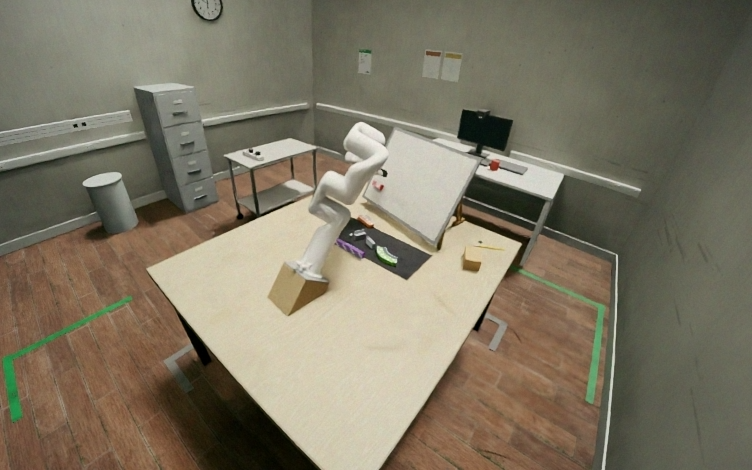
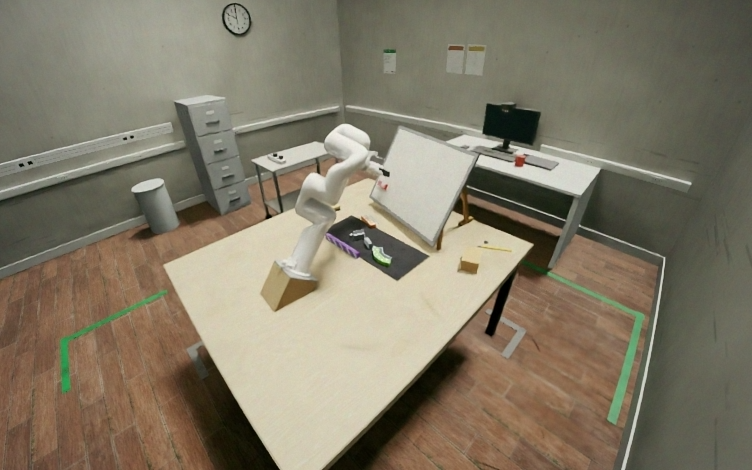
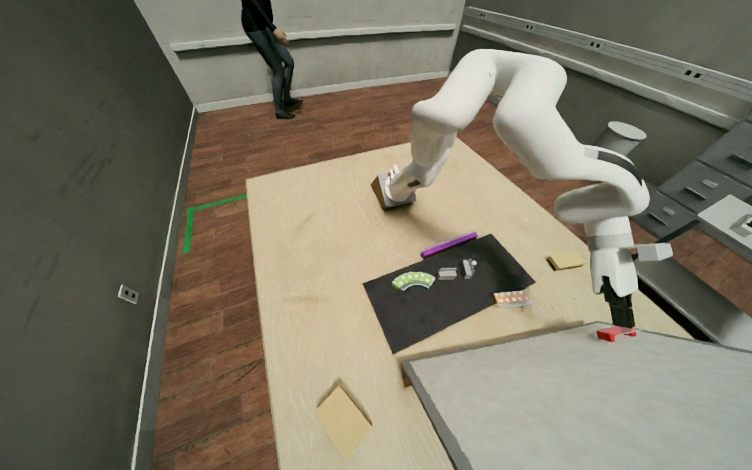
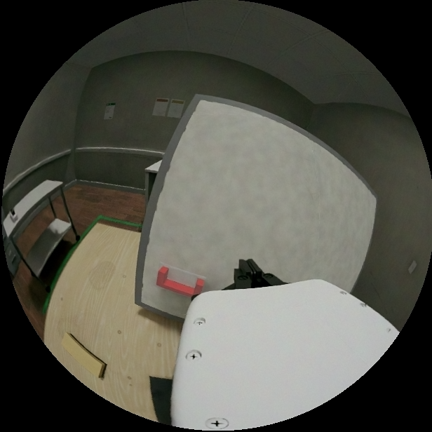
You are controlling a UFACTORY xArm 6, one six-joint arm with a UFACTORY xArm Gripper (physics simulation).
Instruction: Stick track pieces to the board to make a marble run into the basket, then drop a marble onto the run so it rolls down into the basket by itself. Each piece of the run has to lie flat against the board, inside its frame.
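Frame: origin at the arm's base, x left, y back, z up, level; millimetres.
Where they show: gripper, fingertip midpoint: (image 1: 386, 175) (image 2: 388, 174) (image 3: 624, 326); arm's base, origin of the base link: (image 1: 307, 271) (image 2: 296, 270) (image 3: 397, 187).
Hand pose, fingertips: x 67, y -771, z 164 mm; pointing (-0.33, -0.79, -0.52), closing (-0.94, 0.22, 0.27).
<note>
Things, the pixels of their top centre, and the offset from my fingertips. "*": a spot on its surface instead. Level surfaces: height alone.
- tilted white board, surface spot: (image 3: 554, 404) (image 2: 431, 181) (image 1: 431, 183) * dx -284, dy +14, dz +37 mm
- green curved track, middle of its top: (image 3: 414, 280) (image 2: 381, 254) (image 1: 386, 254) dx -242, dy +393, dz -229 mm
- short grey piece, surface spot: (image 3: 447, 273) * dx -126, dy +353, dz -219 mm
- black mat, its level: dz -251 mm
- purple track, middle of its top: (image 3: 452, 240) (image 1: 344, 239) (image 2: 341, 239) dx -23, dy +448, dz -203 mm
- orange track, middle of its top: (image 3: 514, 298) (image 1: 366, 218) (image 2: 369, 218) dx +16, dy +167, dz -226 mm
- small pale ball, middle of its top: (image 3: 474, 261) dx +7, dy +342, dz -234 mm
- wooden block, middle of its top: (image 3: 342, 420) (image 2: 472, 254) (image 1: 473, 253) dx -618, dy +172, dz -193 mm
- yellow pencil, middle of its top: (image 2: 494, 247) (image 1: 489, 247) dx -673, dy -24, dz -246 mm
- flat yellowish block, middle of its top: (image 3: 568, 259) dx +334, dy +161, dz -223 mm
The tilted white board (image 1: 427, 182) (image 2: 427, 182) (image 3: 554, 404) (image 4: 260, 190) carries the red basket (image 1: 377, 186) (image 2: 382, 186) (image 3: 615, 332) (image 4: 180, 288) near its lower left corner. My gripper (image 1: 383, 172) (image 2: 387, 172) (image 3: 623, 324) (image 4: 244, 269) is shut and empty, close before the board beside the basket; contact cannot be told. A green curved track (image 1: 386, 256) (image 2: 381, 256) (image 3: 413, 279) and a short grey piece (image 3: 447, 273) lie on the black mat (image 3: 427, 315). A purple track (image 1: 350, 248) (image 2: 342, 245) (image 3: 449, 244) and an orange track (image 1: 365, 221) (image 3: 511, 298) lie at its edges. A small pale ball (image 3: 474, 262) is by another grey piece (image 3: 466, 269).
A wooden block (image 1: 471, 258) (image 2: 470, 259) (image 3: 343, 421) and a yellow pencil (image 1: 488, 247) (image 2: 494, 248) are on the table right of the board. A flat yellowish block (image 3: 565, 260) (image 4: 84, 355) lies on the table's left side. A wooden easel leg (image 2: 465, 209) stands behind the board.
</note>
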